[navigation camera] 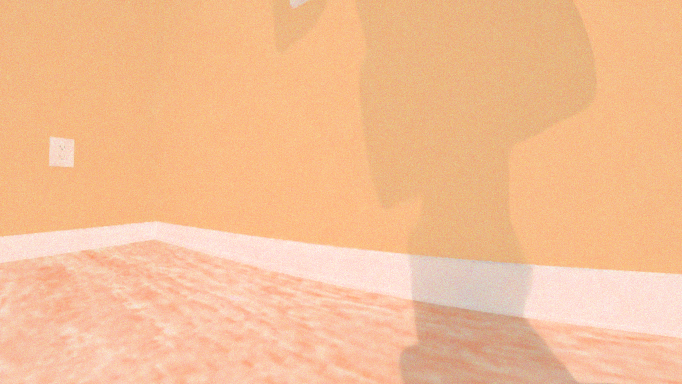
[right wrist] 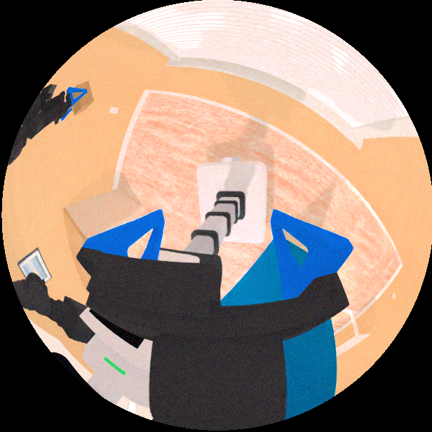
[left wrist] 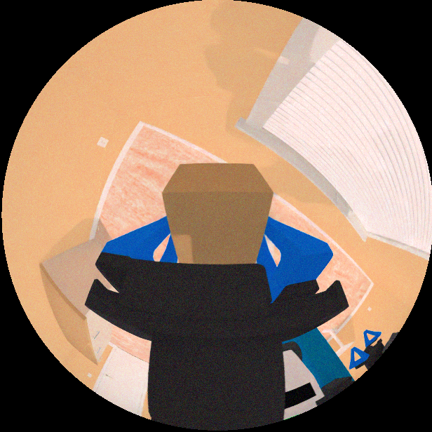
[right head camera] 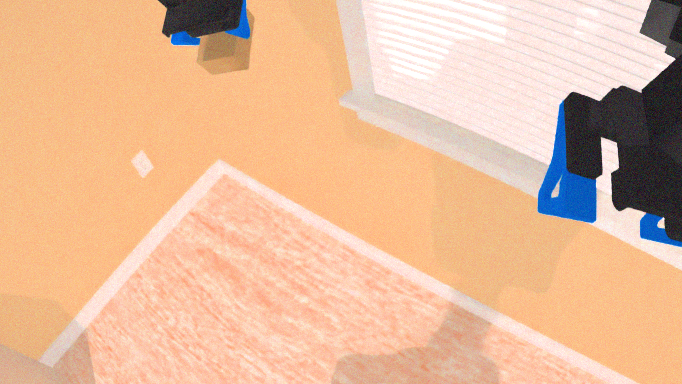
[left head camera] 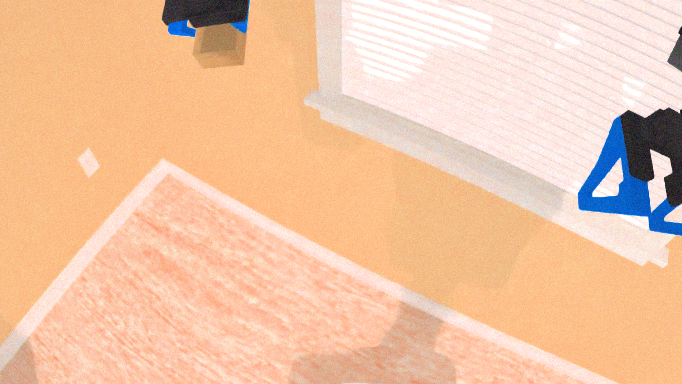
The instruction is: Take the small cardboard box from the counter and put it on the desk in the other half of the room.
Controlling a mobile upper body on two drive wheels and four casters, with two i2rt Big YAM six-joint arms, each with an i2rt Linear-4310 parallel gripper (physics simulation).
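Places are measured from the left arm's base along level axes (x ahead, y left, z up), in metres.
Pixels of known places: left gripper, fingertip midpoint: (right head camera: 229, 38) (left head camera: 224, 31); right gripper, fingertip midpoint: (right head camera: 594, 217) (left head camera: 617, 213).
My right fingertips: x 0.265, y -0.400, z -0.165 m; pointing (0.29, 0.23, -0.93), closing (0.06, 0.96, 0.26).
Behind a point stands the place of what it marks.
The small brown cardboard box (left head camera: 220, 56) {x 0.546, y -0.006, z -0.225 m} (right head camera: 227, 59) {x 0.543, y -0.017, z -0.218 m} (left wrist: 217, 215) (right wrist: 86, 97) is held in the air between the blue fingers of my left gripper (left wrist: 216, 215). In both head camera views the left gripper is cut by the top edge, with the box below its fingers. My right gripper (right wrist: 217, 215) is open, with its two blue fingers wide apart and nothing between them. In both head camera views it is at the right, in front of the window. The counter and the desk cannot be made out for certain in these views.
A window with blinds (left head camera: 425, 65) {x 0.767, y -0.317, z -0.400 m} (right head camera: 450, 60) {x 0.765, y -0.321, z -0.395 m} (left wrist: 345, 130) (right wrist: 280, 45) is in the orange wall ahead. White baseboards (left head camera: 280, 229) {x 0.983, y 0.087, z -1.332 m} (navigation camera: 300, 260) {x 0.863, y -0.128, z -1.365 m} meet in a corner. A beige box-like piece (left wrist: 75, 280) (right wrist: 100, 212) stands at the left. A teal surface (left wrist: 325, 350) (right wrist: 310, 360) is near the base.
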